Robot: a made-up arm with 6 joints.
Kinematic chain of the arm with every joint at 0, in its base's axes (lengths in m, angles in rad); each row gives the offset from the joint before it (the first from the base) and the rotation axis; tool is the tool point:
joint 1: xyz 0 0 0.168 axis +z
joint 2: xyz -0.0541 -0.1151 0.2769 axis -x
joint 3: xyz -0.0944 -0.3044 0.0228 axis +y
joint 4: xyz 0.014 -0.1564 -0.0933 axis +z
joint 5: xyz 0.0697 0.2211 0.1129 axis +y
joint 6: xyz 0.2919 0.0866 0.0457 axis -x
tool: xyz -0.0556 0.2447 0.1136
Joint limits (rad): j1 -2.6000..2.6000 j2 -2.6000..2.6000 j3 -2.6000..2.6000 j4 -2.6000..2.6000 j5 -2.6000..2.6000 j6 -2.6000..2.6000
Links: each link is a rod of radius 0.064 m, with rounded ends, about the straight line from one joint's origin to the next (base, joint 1, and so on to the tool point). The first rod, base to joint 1, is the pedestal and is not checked.
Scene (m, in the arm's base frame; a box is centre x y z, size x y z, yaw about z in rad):
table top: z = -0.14
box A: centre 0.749 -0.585 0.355 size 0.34 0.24 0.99 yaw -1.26
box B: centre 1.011 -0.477 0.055 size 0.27 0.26 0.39 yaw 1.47
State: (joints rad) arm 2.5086 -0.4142 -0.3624 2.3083 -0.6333 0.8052
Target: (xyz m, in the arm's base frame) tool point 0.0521 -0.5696 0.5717
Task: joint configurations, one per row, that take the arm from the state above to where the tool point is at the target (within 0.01 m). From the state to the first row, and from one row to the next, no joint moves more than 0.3 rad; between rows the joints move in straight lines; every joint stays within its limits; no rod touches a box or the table.
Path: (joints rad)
1: 2.4837 -0.1327 -0.3716 2.1453 -0.5769 0.9746
2: 2.4587 0.1488 -0.3808 1.9824 -0.5204 1.1440
3: 2.4338 0.4304 -0.3901 1.8194 -0.4640 1.3134
4: 2.4088 0.7119 -0.3993 1.6565 -0.4075 1.4828
5: 2.1640 0.4989 -0.2970 1.5549 -0.4692 1.3403
6: 1.9192 0.2860 -0.1947 1.4532 -0.5308 1.1979
7: 1.6744 0.0731 -0.0925 1.3516 -0.5925 1.0554
8: 1.4296 -0.1399 0.0098 1.2500 -0.6541 0.9130

